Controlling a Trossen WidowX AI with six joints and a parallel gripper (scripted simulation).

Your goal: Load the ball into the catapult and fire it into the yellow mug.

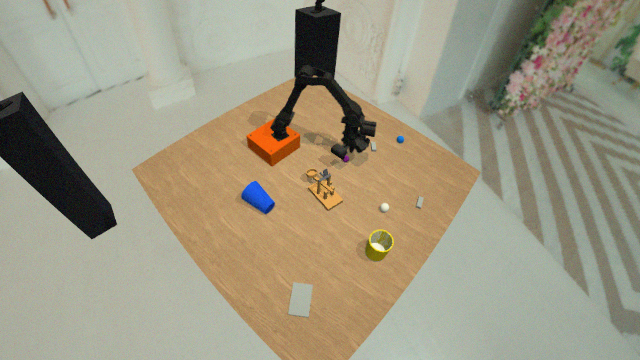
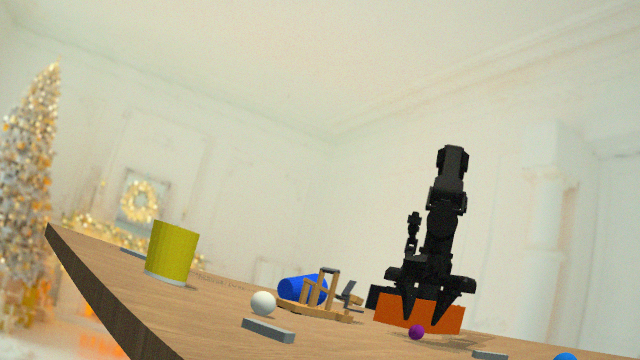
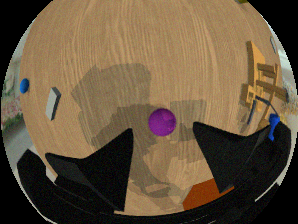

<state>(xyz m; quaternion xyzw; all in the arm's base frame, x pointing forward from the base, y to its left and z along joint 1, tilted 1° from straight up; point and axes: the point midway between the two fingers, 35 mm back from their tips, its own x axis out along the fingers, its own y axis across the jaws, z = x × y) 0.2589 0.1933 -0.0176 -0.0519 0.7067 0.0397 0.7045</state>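
The purple ball is 20 mm below my gripper tip. The rest, counted from my gripper tip: wooden catapult (190 mm to the right, 60 mm ahead, 20 mm above); then blue ball (330 mm to the left, 70 mm ahead, 20 mm below); then white ball (310 mm ahead, 60 mm to the right, 20 mm below).
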